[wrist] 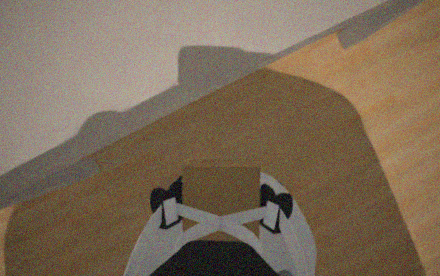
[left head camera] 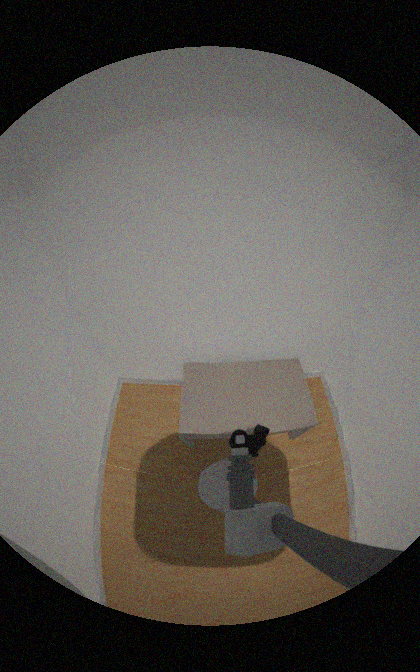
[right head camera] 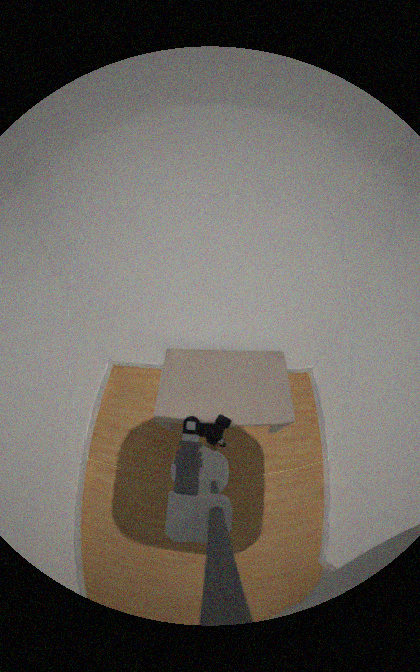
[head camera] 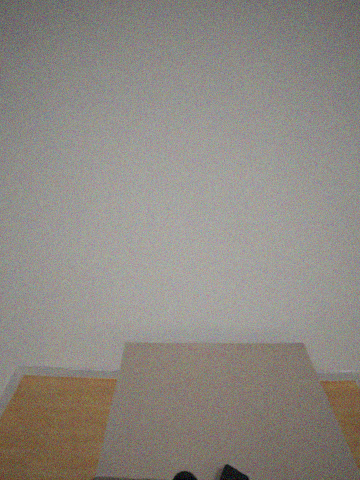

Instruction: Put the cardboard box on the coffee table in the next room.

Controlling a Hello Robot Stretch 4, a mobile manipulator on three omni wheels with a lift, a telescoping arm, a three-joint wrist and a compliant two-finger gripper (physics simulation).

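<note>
The cardboard box [wrist: 220,185] is brown and sits between the two fingers in the wrist view, in dark shadow. My gripper [wrist: 221,197] is shut on it, with a black fingertip pad against each side. The coffee table [head camera: 215,405] [left head camera: 245,395] [right head camera: 225,385] [wrist: 90,55] is low, with a plain grey-beige top, and stands against the far wall. In the wrist view its near edge runs slantwise ahead of the box, and the box shows over the floor, short of that edge. In the head views the wrist hides the box and fingers.
A pale wall [head camera: 180,200] [left head camera: 210,250] [right head camera: 215,240] rises behind the table. Side walls stand left and right of the wooden floor [head camera: 60,425] [left head camera: 320,480] [right head camera: 295,490] [wrist: 410,125]. A broad dark shadow lies on the floor around the arm and reaches the table's front.
</note>
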